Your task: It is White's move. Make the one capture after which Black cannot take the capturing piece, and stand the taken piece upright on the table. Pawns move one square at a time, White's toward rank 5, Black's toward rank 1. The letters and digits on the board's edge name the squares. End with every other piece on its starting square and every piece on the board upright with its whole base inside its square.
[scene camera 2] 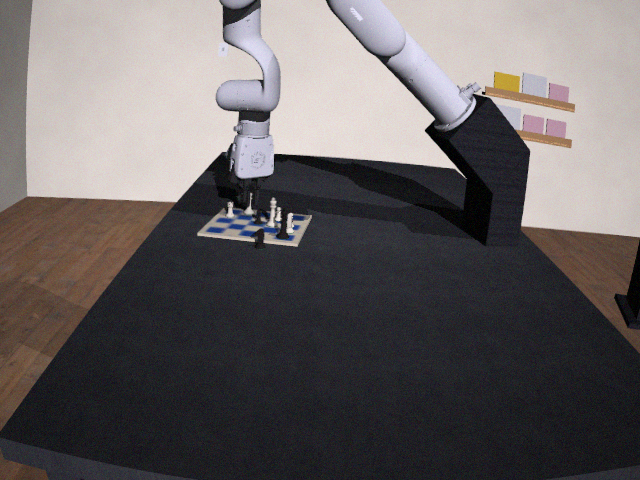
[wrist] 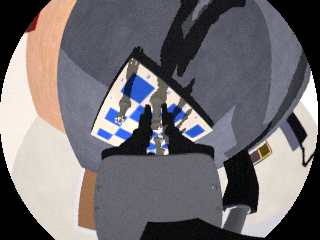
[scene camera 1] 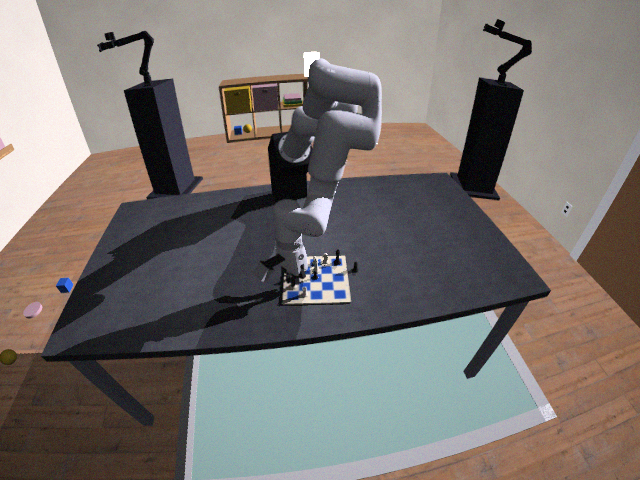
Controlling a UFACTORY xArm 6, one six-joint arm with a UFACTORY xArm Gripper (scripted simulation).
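Observation:
Scene camera 1 shows the gripper [scene camera 1: 293, 282]. In scene camera 2 the gripper is visible as well [scene camera 2: 249, 205], and the wrist view has the gripper in frame too [wrist: 156, 111].

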